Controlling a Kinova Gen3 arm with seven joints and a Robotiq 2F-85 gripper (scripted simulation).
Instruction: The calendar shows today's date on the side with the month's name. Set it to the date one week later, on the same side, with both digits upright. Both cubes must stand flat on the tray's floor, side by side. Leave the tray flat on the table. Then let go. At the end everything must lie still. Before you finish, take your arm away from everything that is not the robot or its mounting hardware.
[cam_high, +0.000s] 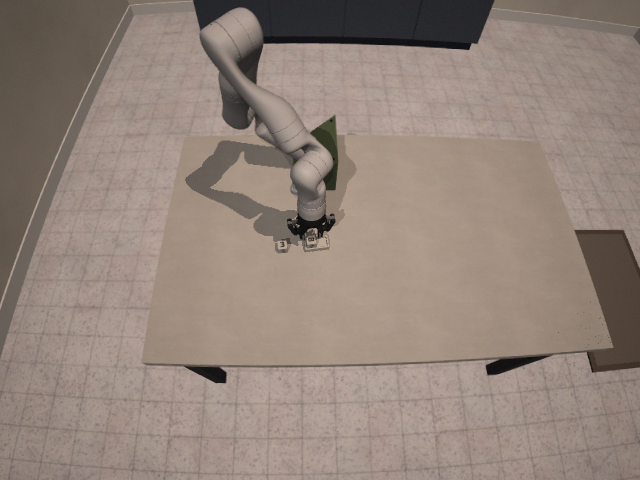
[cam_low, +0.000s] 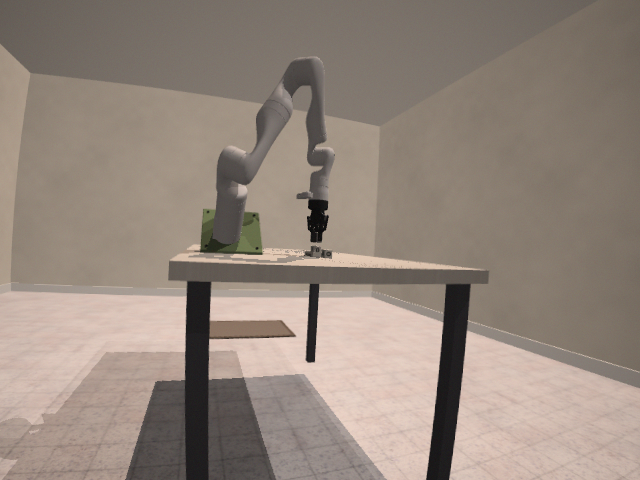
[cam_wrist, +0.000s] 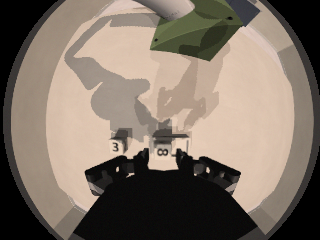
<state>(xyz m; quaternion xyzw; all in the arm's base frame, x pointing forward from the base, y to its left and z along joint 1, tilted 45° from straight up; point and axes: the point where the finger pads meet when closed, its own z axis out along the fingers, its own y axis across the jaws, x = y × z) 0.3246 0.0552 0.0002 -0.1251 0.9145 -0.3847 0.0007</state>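
Now: the white tray 20 mm to the left of my hand and 60 mm below it.
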